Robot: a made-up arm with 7 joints.
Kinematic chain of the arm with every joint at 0, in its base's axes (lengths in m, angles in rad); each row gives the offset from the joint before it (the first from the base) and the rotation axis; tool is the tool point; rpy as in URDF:
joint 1: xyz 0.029 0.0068 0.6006 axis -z
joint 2: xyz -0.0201 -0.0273 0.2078 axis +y
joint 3: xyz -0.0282 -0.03 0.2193 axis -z
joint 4: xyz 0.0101 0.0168 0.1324 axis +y
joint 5: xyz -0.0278 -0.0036 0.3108 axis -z
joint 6: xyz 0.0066 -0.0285 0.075 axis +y
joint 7: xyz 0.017 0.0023 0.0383 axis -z
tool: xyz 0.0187 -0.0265 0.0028 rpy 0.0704 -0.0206 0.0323
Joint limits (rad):
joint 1: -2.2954..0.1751
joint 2: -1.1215..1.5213
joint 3: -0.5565..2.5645
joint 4: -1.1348..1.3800
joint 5: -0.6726..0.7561
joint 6: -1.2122..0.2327
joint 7: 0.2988..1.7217
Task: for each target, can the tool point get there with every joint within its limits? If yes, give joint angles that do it. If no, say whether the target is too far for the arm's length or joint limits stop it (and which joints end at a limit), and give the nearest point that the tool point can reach.
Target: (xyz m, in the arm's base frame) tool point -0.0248 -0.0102 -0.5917
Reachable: no: too far | nearest point -0.2201 0.3244 0.4204 | short by 1.084 m
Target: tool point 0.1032 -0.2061 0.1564
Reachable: no: joint limits stop it (at a limit: joint 1, joint 2, joint 4, joint 5, joint 6, joint 7) | nearest point 0.3881 -0.2019 0.4352 | short by 0.399 m
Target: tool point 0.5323 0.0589 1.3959
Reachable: yes | joints -0.4720 0.7903 1.6106 0.3959 0.2879 -0.4392 1.0442
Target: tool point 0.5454 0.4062 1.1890
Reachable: yes | joints -0.7856 0.9471 -0.0883 0.3621 0.2322 -0.5782 1.1853
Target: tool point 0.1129 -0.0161 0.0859
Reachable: no: joint limits stop it (at a limit: joint 1, joint 2, joint 4, joint 5, joint 6, joint 7) | nearest point 0.4083 -0.0900 0.4275 | short by 0.458 m
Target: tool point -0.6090 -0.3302 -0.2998
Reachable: no: too far | nearest point -0.5242 -0.2854 0.6110 | short by 0.916 m
